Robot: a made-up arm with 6 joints. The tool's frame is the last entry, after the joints.
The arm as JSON. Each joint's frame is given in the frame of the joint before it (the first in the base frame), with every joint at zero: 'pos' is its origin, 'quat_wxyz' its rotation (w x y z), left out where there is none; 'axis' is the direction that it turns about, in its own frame. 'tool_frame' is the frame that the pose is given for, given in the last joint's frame.
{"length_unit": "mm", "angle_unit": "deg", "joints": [
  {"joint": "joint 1", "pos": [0.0, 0.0, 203.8], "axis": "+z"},
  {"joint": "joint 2", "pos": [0.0, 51.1, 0.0], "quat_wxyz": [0.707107, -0.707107, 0.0, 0.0], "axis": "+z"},
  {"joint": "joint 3", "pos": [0.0, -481.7, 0.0], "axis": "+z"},
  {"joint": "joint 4", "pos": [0.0, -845.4, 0.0], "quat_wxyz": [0.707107, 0.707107, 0.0, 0.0], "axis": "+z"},
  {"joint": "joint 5", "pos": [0.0, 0.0, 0.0], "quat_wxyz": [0.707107, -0.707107, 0.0, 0.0], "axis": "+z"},
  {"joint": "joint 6", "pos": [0.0, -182.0, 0.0], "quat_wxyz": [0.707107, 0.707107, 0.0, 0.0], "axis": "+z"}
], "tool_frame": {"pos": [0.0, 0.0, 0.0]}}
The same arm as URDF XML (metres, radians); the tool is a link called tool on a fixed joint. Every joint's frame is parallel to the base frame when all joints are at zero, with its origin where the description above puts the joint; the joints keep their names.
<robot name="arm">
<joint name="joint 1" type="continuous"><parent link="base"/><child link="link1"/><origin xyz="0 0 0.2038" rpy="0 0 0"/><axis xyz="0 0 1"/></joint>
<joint name="joint 2" type="continuous"><parent link="link1"/><child link="link2"/><origin xyz="0 0.0511 0" rpy="0 0 0"/><axis xyz="0 1 0"/></joint>
<joint name="joint 3" type="continuous"><parent link="link2"/><child link="link3"/><origin xyz="0 0 0.4817" rpy="0 0 0"/><axis xyz="0 1 0"/></joint>
<joint name="joint 4" type="continuous"><parent link="link3"/><child link="link4"/><origin xyz="0 0 0.8454" rpy="0 0 0"/><axis xyz="0 0 1"/></joint>
<joint name="joint 5" type="continuous"><parent link="link4"/><child link="link5"/><origin xyz="0 0 0" rpy="0 0 0"/><axis xyz="0 1 0"/></joint>
<joint name="joint 6" type="continuous"><parent link="link5"/><child link="link6"/><origin xyz="0 0 0.182" rpy="0 0 0"/><axis xyz="0 0 1"/></joint>
<joint name="tool_fixed" type="fixed"><parent link="link6"/><child link="tool"/><origin xyz="0 0 0" rpy="0 0 0"/></joint>
<link name="base"/>
<link name="link1"/>
<link name="link2"/>
<link name="link3"/>
<link name="link4"/>
<link name="link5"/>
<link name="link6"/>
<link name="tool"/>
</robot>

